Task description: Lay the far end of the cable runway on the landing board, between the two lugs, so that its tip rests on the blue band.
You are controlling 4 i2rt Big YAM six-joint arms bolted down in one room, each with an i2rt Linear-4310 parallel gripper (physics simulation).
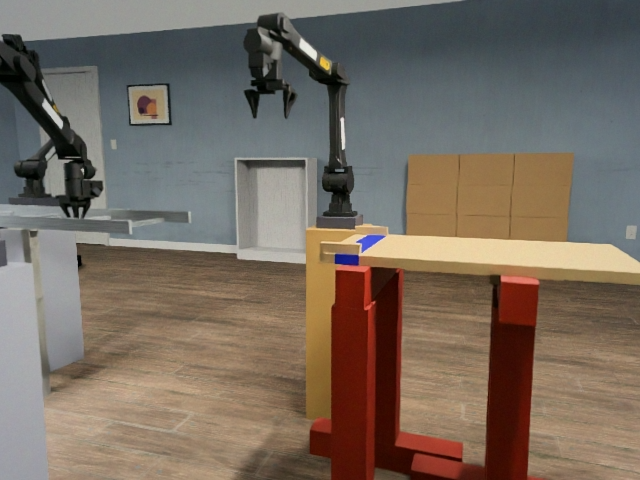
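Note:
The grey metal cable runway (108, 225) lies level at the left, its far end in the air, well apart from the landing board (491, 254). The pale board lies at the right on red trestles, with a blue band (371, 241) near its left end. A near lug (330, 249) and a far lug (381, 229) stick out at that end. The left arm's gripper (75, 213) points down at the runway; its tips are partly hidden by the near rail, so its hold cannot be told. The middle arm's gripper (269, 114) is open and empty, high above the gap between runway and board.
The middle arm stands on a yellow pedestal (318, 320) behind the board's left end. Red trestles (352, 382) (509, 382) carry the board. Pale pedestals (20, 351) (62, 304) stand at the left. Part of another arm (32, 169) shows at the back left, its gripper not visible.

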